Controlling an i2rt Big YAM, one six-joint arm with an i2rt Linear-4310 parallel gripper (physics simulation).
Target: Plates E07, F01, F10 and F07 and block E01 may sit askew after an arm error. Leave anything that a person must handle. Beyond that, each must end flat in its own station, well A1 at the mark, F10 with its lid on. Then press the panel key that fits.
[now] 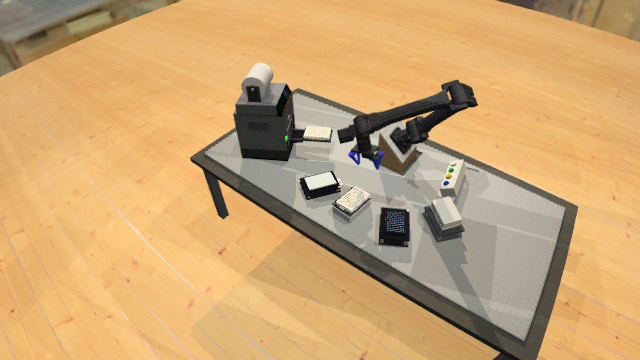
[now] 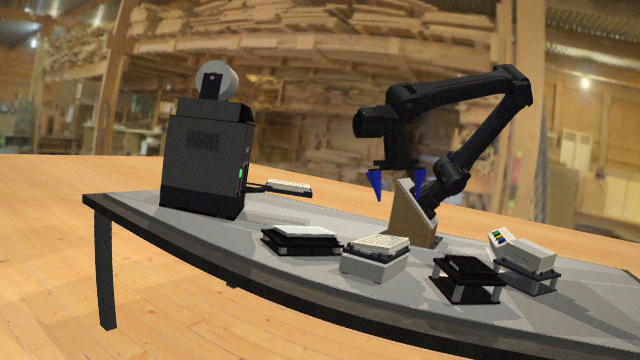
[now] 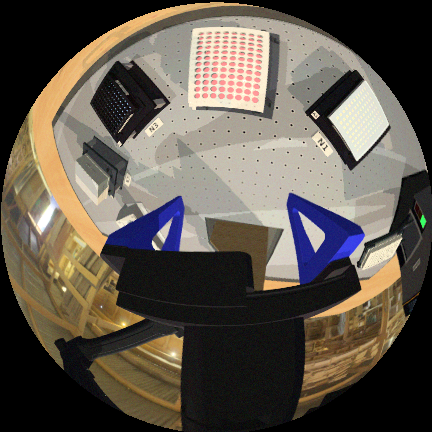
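Observation:
My gripper (image 1: 366, 161) (image 2: 398, 200) (image 3: 236, 198) is open and empty, high above the table. A white-topped plate (image 1: 320, 180) (image 2: 304, 231) (image 3: 361, 120) sits on the black station N1. A cream plate with pink wells (image 1: 353, 200) (image 2: 381, 243) (image 3: 230, 67) looks slightly tilted on its pale station. A black plate (image 1: 395, 221) (image 2: 472, 266) (image 3: 114, 102) is on raised station N3. A pale block (image 1: 446, 212) (image 2: 529, 256) (image 3: 92, 177) rests on a dark grey raised station. Another cream plate (image 1: 318, 133) (image 2: 289, 185) (image 3: 381, 251) is on the machine's tray. Plate names are unreadable.
The dark machine (image 1: 265, 130) (image 2: 206, 160) with a white roll and a green light stands at the left end. A key panel (image 1: 452, 177) (image 2: 500, 237) with blue, yellow and green keys stands behind the block. The wooden arm mount (image 1: 397, 156) (image 2: 410, 220) (image 3: 240, 240) is near the gripper.

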